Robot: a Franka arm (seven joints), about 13 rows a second.
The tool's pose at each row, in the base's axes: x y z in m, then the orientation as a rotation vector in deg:
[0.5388, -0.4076, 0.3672, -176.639, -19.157, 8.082]
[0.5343, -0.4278, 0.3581, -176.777, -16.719, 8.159]
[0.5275, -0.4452, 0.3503, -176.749, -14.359, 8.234]
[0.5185, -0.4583, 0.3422, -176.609, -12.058, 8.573]
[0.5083, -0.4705, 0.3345, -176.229, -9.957, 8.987]
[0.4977, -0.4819, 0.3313, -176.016, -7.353, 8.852]
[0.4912, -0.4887, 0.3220, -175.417, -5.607, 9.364]
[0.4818, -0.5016, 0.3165, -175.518, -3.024, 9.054]
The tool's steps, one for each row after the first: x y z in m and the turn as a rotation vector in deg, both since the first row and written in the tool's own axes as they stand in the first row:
[-0.0079, 0.0192, 0.0089, 0.178, -0.005, 1.566]
[-0.0176, 0.0351, 0.0169, 0.480, -0.001, 3.069]
[-0.0285, 0.0464, 0.0254, 0.862, -0.163, 4.533]
[-0.0404, 0.0565, 0.0337, 1.438, -0.364, 5.855]
[-0.0529, 0.0655, 0.0376, 1.850, -0.216, 7.516]
[-0.0599, 0.0712, 0.0473, 2.571, -0.477, 8.611]
[-0.0713, 0.0820, 0.0533, 2.605, -0.244, 10.291]

